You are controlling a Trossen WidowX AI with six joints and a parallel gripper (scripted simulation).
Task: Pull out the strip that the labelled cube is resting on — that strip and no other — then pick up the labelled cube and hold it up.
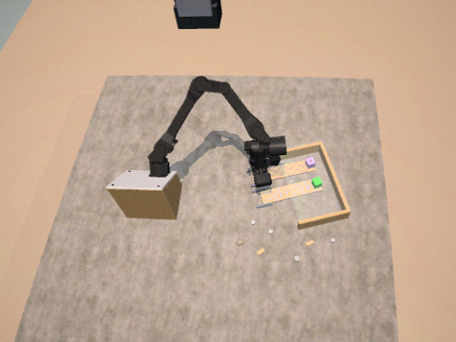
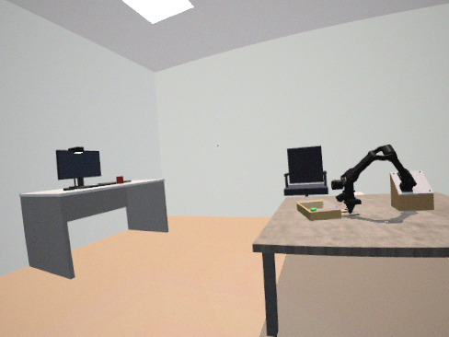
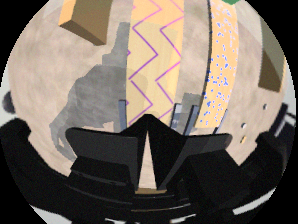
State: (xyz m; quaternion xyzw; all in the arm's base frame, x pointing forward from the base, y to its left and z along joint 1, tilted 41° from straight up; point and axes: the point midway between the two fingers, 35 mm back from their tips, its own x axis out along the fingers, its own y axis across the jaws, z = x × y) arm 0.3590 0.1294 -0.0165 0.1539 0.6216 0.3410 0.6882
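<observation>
The purple cube lies 200 mm ahead of my gripper tip, 60 mm to the left of it and 20 mm above it.
</observation>
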